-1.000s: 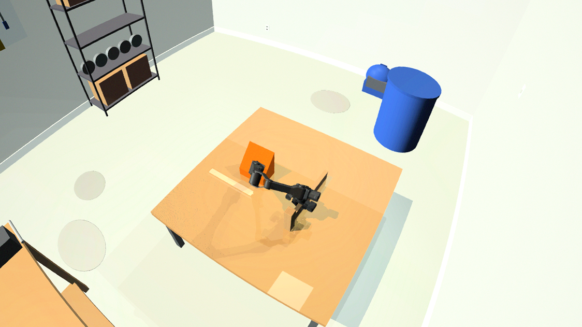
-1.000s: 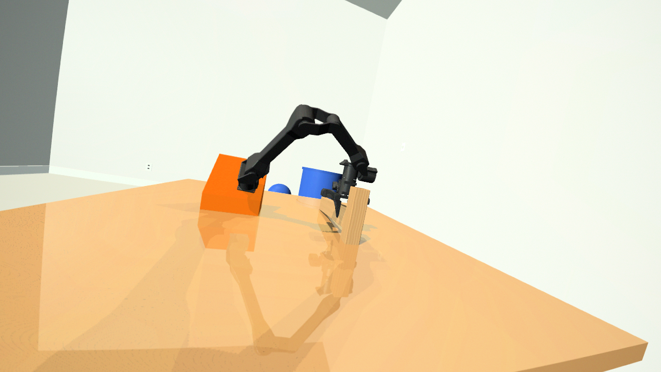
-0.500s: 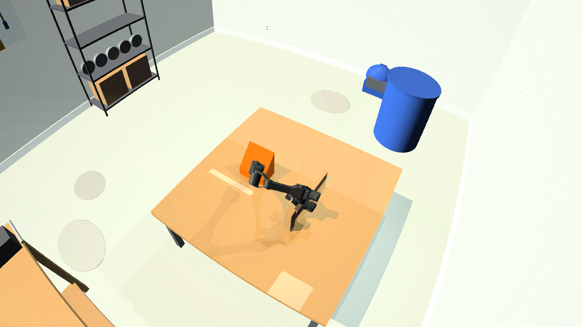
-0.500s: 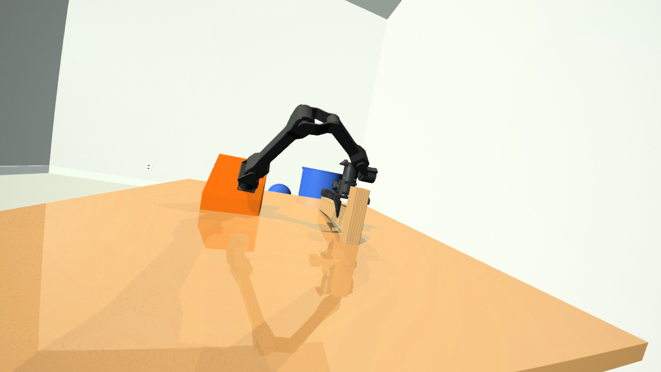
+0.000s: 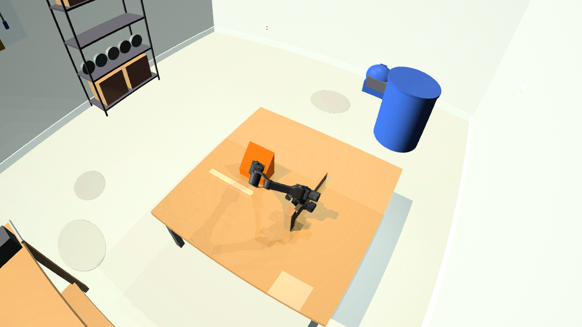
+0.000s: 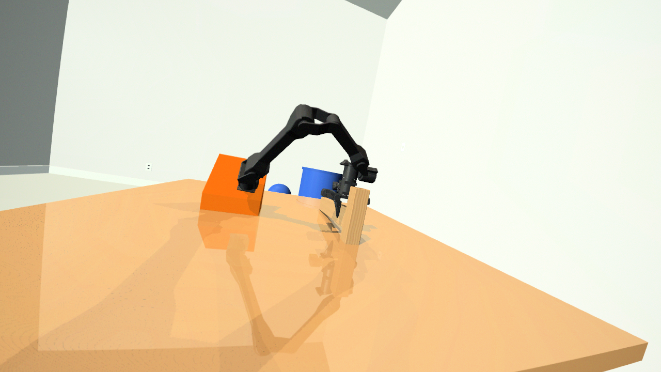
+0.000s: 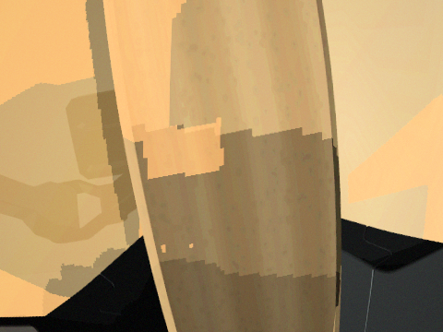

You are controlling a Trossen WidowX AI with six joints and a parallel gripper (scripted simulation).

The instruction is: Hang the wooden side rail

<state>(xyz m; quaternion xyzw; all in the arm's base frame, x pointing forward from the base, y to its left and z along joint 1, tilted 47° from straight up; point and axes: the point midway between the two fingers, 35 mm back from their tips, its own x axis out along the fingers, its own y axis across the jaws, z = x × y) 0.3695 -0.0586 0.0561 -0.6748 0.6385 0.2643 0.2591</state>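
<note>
The headboard post is 12 cm to the right of my gripper tip and 4 cm above it.
</note>
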